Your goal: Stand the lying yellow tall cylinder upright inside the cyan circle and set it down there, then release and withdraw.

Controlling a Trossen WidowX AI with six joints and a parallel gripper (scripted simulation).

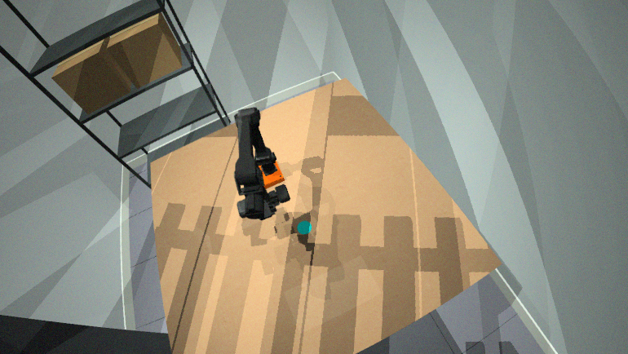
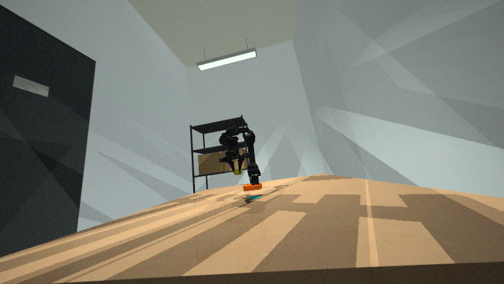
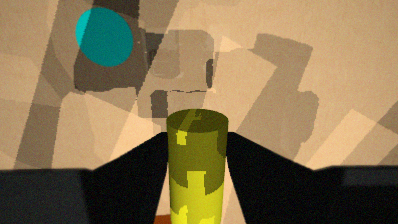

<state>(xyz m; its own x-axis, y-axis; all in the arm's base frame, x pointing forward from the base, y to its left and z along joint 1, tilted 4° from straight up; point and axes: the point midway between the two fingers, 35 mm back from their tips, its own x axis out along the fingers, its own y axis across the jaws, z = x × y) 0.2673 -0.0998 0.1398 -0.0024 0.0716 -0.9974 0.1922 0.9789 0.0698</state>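
Right now the yellow tall cylinder is 20 mm behind my gripper tip. From my gripper tip the other things lie so: cyan circle: 70 mm ahead, 90 mm to the left, 140 mm below.
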